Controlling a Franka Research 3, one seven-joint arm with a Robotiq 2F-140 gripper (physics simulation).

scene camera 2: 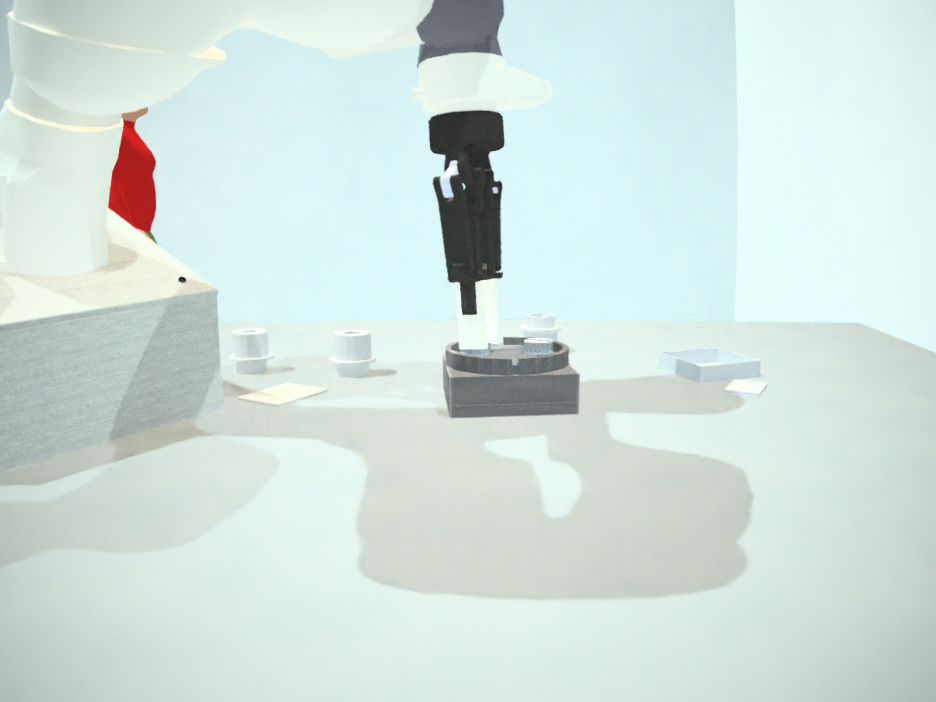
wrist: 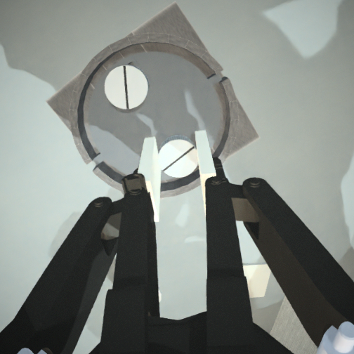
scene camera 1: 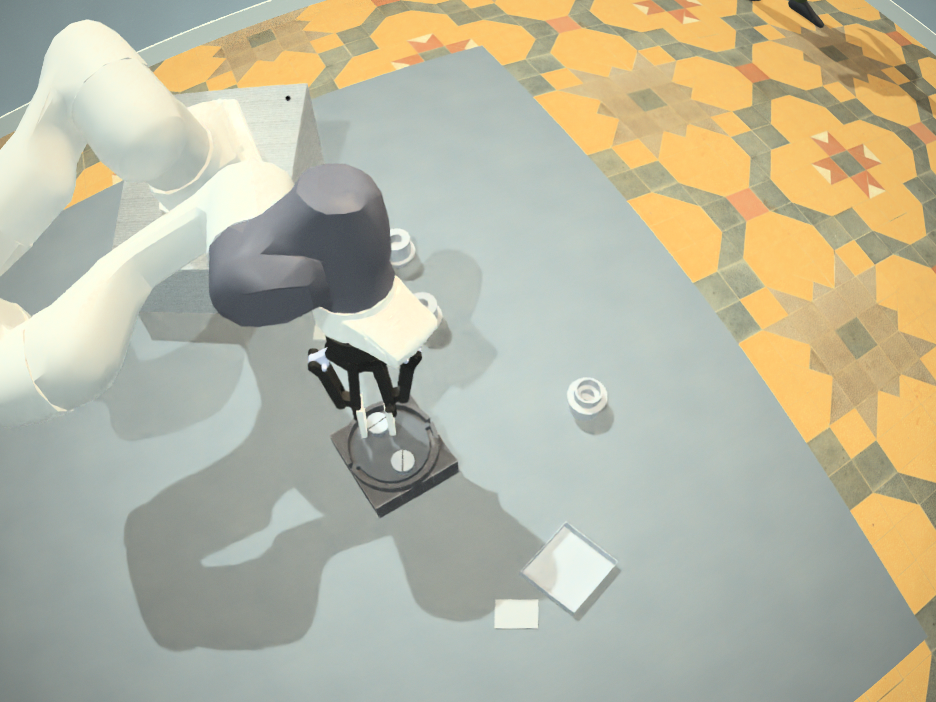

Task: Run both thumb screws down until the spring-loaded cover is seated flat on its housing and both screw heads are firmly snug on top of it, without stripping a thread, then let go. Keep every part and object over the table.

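Observation:
A dark square housing [scene camera 1: 418, 494] [scene camera 2: 514, 394] [wrist: 172, 22] carries a raised ring with a grey round cover [scene camera 1: 378, 457] [wrist: 165, 105] inside it. My gripper [scene camera 1: 378, 432] [scene camera 2: 478, 346] [wrist: 177, 150] points down over the cover, its pale fingers on opposite sides of the nearer thumb screw [scene camera 1: 377, 422] [wrist: 176, 156]. The fingers stand about as far apart as the head is wide and appear shut on it. Its slot runs diagonally in the wrist view. The other thumb screw [scene camera 1: 402, 460] [scene camera 2: 539, 346] [wrist: 117, 87] stands free across the cover. Any gap under the cover is hidden by the ring.
White flanged cups [scene camera 1: 587, 395] [scene camera 2: 352, 351] stand around the housing, two near the robot's base block [scene camera 1: 279, 117] [scene camera 2: 113, 377]. A shallow square tray [scene camera 1: 547, 586] [scene camera 2: 722, 371] lies beyond, with a pale card [scene camera 1: 516, 613] [scene camera 2: 746, 386] beside it. Another card [scene camera 2: 283, 393] lies near the base.

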